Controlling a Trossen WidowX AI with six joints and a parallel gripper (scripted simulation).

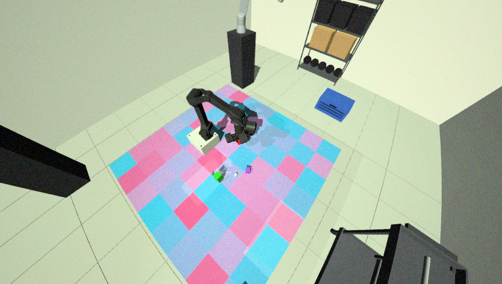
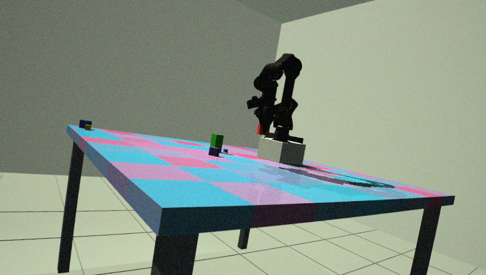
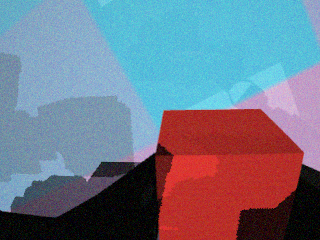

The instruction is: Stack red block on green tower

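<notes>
The white piece is 120 mm ahead of my gripper tip, 170 mm to the right of it and 120 mm below it. Also, from my gripper tip: red block: 10 mm above; then purple block: 160 mm ahead, 90 mm to the right, 110 mm below.
</notes>
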